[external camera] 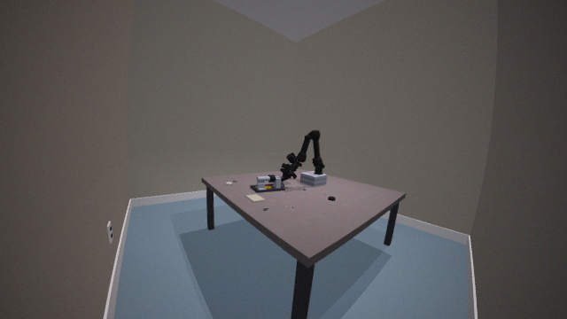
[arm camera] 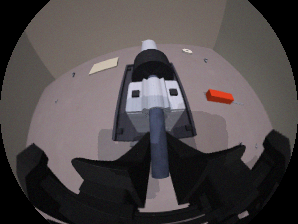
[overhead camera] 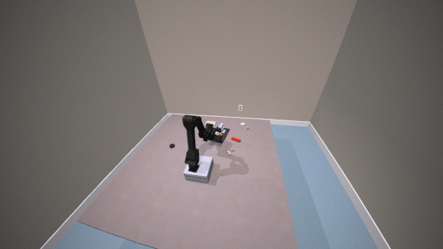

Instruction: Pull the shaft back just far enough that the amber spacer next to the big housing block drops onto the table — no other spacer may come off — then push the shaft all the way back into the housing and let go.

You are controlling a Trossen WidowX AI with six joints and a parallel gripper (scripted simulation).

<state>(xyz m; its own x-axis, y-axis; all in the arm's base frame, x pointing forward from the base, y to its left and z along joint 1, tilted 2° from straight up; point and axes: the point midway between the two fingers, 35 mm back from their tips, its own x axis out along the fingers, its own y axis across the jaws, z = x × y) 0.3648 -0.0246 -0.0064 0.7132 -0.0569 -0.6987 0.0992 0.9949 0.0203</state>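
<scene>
Right now the blue-grey shaft is 5 cm ahead of my gripper tip and 2 cm above it. Round my gripper tip: tan pad (30 cm ahead, 15 cm to the left, 5 cm below); then amber spacer (11 cm ahead, 1 cm to the right, 5 cm below); then black spacer (7 cm ahead, 1 cm to the right, 2 cm above).
</scene>
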